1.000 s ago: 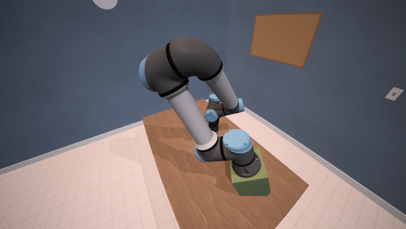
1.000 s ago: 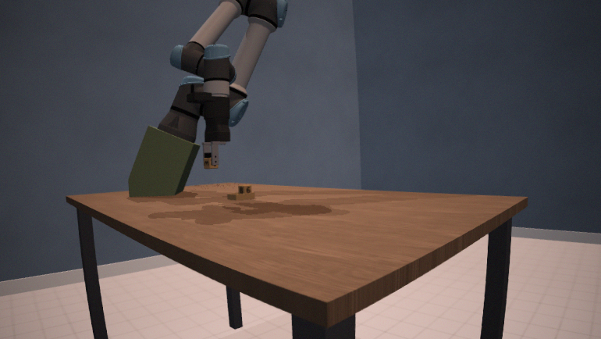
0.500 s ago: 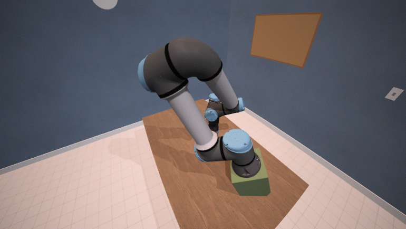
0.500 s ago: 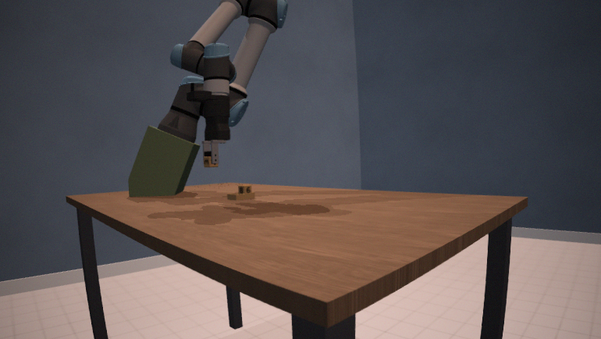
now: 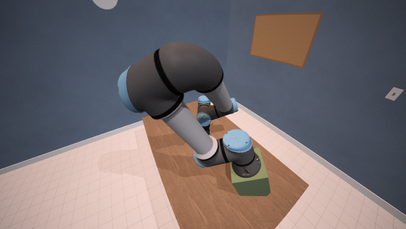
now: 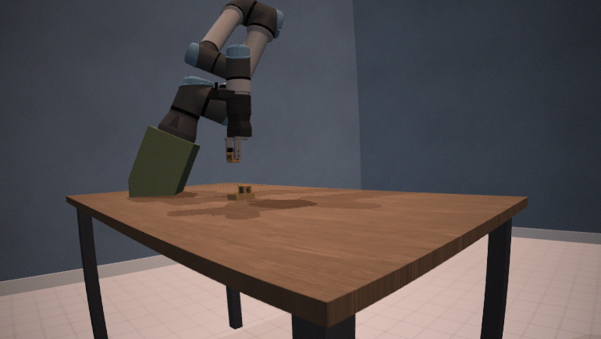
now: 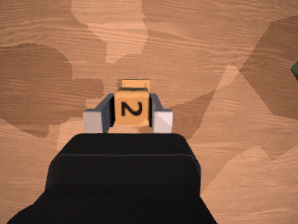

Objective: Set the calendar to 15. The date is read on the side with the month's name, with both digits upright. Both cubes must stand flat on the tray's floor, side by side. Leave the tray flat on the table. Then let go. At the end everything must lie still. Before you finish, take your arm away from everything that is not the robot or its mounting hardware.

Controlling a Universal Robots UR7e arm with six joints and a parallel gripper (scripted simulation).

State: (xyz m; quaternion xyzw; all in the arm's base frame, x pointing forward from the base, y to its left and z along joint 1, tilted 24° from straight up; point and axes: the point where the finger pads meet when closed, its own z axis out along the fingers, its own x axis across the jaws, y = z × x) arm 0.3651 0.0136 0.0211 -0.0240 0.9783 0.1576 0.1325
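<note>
My hand is 2 cm to the right of the wooden tray and 13 cm above it. Round my hand: wooden cube: 1 cm below.
</note>
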